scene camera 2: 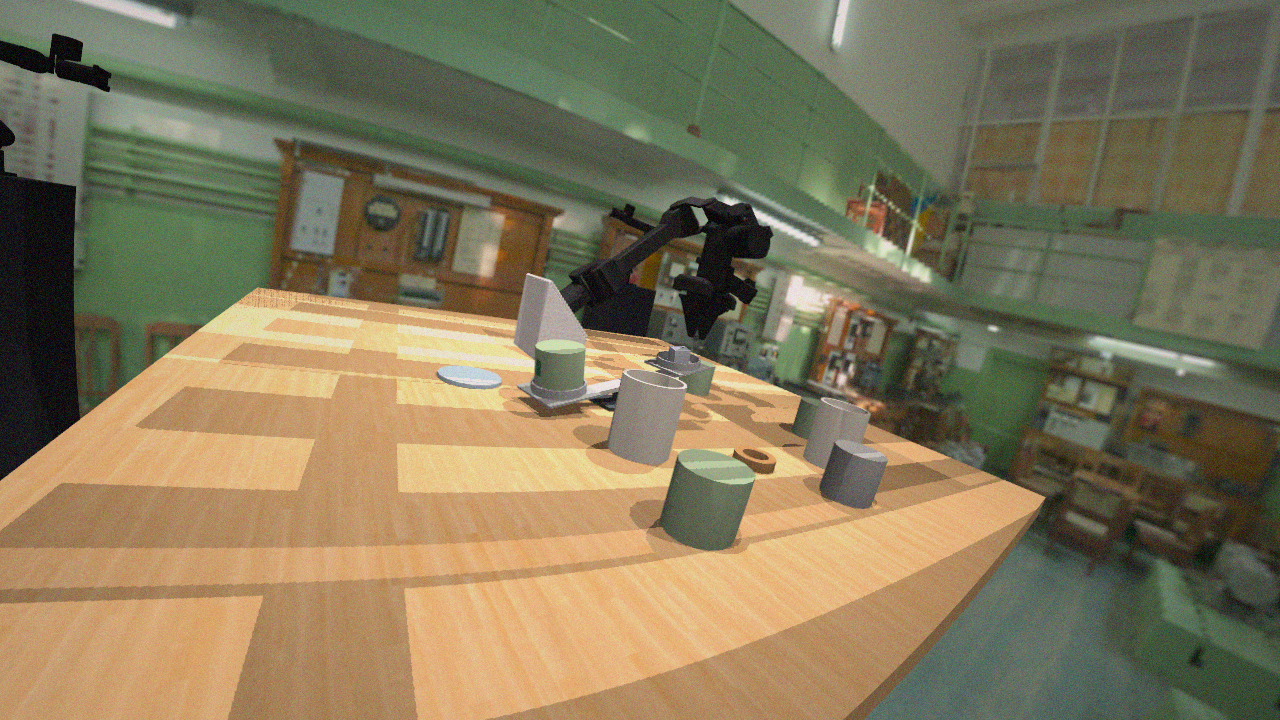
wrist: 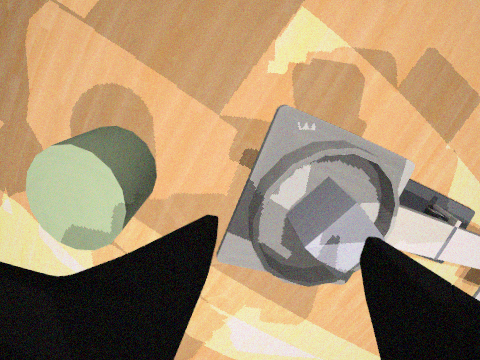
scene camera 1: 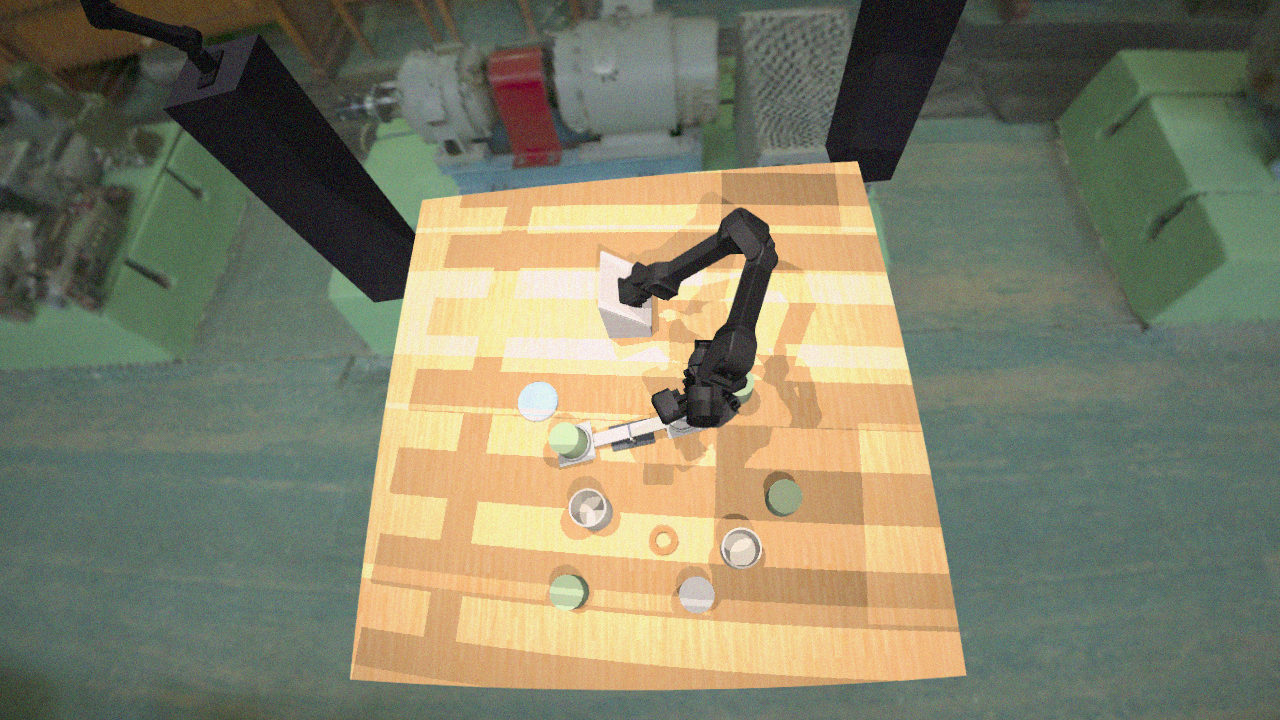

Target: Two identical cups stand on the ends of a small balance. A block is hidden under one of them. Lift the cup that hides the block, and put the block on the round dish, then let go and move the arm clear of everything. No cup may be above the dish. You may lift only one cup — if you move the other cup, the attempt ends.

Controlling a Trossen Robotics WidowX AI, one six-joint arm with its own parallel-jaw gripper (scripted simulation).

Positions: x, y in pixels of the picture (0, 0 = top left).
Labels:
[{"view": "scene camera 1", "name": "my gripper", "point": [697, 406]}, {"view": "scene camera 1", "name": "grey cylinder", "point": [696, 594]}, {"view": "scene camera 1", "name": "small grey balance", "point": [676, 429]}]

